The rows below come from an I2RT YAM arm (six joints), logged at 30 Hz.
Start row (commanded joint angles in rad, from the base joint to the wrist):
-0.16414 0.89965 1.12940 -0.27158 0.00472 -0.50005
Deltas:
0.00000 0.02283 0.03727 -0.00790 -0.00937 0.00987
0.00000 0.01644 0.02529 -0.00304 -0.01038 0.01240
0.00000 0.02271 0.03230 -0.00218 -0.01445 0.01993
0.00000 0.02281 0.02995 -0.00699 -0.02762 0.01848
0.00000 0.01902 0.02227 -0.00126 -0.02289 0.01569
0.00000 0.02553 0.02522 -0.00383 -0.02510 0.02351
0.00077 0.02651 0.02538 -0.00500 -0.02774 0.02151
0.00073 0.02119 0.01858 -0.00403 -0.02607 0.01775
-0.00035 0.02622 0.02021 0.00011 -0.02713 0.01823
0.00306 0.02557 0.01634 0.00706 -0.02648 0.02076
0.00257 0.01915 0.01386 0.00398 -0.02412 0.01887
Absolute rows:
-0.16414 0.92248 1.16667 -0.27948 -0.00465 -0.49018
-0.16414 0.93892 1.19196 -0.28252 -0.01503 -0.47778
-0.16414 0.96163 1.22426 -0.28470 -0.02948 -0.45785
-0.16414 0.98444 1.25421 -0.29169 -0.05710 -0.43937
-0.16414 1.00346 1.27648 -0.29295 -0.07999 -0.42368
-0.16414 1.02899 1.30170 -0.29678 -0.10509 -0.40017
-0.16337 1.05550 1.32708 -0.30178 -0.13283 -0.37866
-0.16264 1.07669 1.34566 -0.30581 -0.15890 -0.36091
-0.16299 1.10291 1.36587 -0.30570 -0.18603 -0.34268
-0.15993 1.12848 1.38221 -0.29864 -0.21251 -0.32192
-0.15736 1.14763 1.39607 -0.29466 -0.23663 -0.30305

